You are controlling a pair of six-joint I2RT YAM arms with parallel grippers.
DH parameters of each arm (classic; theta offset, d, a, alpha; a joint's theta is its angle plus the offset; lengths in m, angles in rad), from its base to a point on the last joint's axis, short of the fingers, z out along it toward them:
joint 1: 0 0.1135 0.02 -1.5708
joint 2: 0 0 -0.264 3.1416
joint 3: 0.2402 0 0.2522 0
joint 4: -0.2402 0 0.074 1.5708
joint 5: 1.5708 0 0 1.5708
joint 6: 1.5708 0.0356 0 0
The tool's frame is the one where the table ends.
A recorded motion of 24 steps. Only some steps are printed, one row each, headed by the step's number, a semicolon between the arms.
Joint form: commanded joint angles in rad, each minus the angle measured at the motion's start. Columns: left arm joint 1, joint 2, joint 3, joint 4, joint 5, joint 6; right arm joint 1, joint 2, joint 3, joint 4, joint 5, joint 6.
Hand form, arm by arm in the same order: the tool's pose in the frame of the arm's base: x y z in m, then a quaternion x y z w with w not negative. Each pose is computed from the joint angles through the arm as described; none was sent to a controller.
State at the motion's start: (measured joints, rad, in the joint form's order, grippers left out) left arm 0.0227 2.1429 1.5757 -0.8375 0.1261 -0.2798; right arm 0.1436 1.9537 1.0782 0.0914 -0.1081 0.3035
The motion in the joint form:
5: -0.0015 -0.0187 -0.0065 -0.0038 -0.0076 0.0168; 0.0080 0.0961 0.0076 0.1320 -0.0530 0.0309
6: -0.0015 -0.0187 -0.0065 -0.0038 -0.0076 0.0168; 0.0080 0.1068 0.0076 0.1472 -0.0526 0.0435
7: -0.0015 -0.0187 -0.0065 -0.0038 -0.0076 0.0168; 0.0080 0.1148 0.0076 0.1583 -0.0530 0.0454
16: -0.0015 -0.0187 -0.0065 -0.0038 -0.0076 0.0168; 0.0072 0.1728 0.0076 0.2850 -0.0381 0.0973
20: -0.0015 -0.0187 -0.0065 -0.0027 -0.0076 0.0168; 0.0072 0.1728 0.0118 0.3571 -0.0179 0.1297
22: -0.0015 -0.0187 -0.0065 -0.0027 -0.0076 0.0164; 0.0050 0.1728 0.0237 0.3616 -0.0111 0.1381
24: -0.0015 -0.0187 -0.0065 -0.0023 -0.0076 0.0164; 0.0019 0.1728 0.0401 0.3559 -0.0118 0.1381
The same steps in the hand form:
5: 0.4175 0.0046 0.1523 -0.13572 0.98516 -0.06906 0.07924; 0.4056 0.0677 0.1071 0.05094 0.91126 0.16818 0.37245
6: 0.4175 0.0046 0.1523 -0.13572 0.98516 -0.06906 0.07924; 0.4066 0.0679 0.1042 0.05651 0.91004 0.17079 0.37344
7: 0.4175 0.0046 0.1523 -0.13572 0.98516 -0.06906 0.07924; 0.4074 0.0680 0.1019 0.05712 0.90937 0.17162 0.37461
16: 0.4175 0.0046 0.1523 -0.13572 0.98516 -0.06906 0.07924; 0.4153 0.0684 0.0894 0.08006 0.89362 0.18210 0.40234
20: 0.4177 0.0046 0.1523 -0.13568 0.98511 -0.06912 0.07978; 0.4211 0.0685 0.0969 0.09443 0.87535 0.18872 0.43501
22: 0.4177 0.0046 0.1523 -0.13588 0.98509 -0.06914 0.07977; 0.4244 0.0678 0.1005 0.09968 0.87099 0.18910 0.44235
24: 0.4177 0.0046 0.1523 -0.13587 0.98507 -0.06916 0.07996; 0.4281 0.0670 0.1044 0.10021 0.86834 0.18992 0.44707

